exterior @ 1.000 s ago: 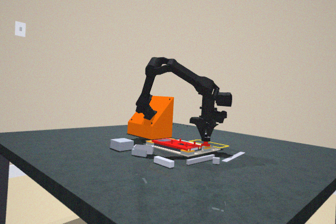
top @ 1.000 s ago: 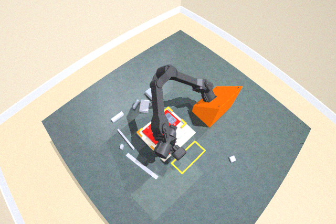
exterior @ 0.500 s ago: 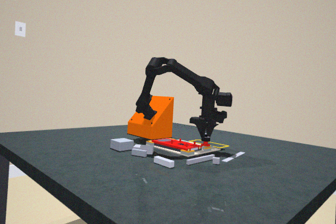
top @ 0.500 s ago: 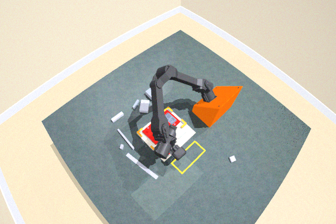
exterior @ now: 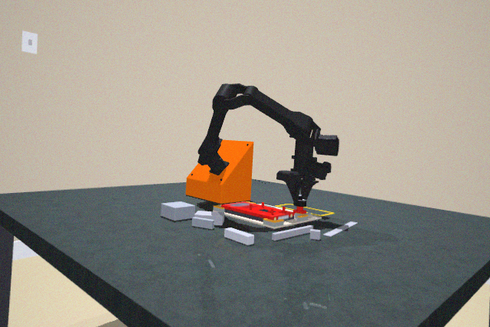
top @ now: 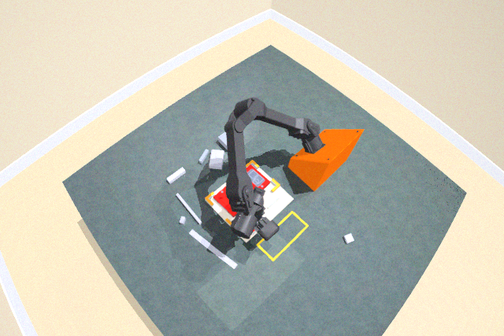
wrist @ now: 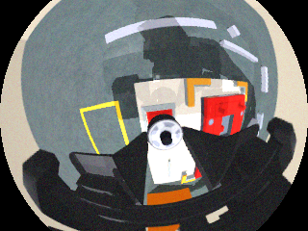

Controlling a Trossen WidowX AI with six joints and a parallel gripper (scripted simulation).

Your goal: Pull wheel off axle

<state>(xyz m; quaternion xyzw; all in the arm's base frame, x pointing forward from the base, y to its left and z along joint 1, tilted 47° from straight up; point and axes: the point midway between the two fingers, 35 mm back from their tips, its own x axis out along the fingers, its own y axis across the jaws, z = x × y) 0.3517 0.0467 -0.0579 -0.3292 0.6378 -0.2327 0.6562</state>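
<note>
My gripper tip is right at the grey wheel. Round my gripper tip: dark axle: 1 cm below.
</note>
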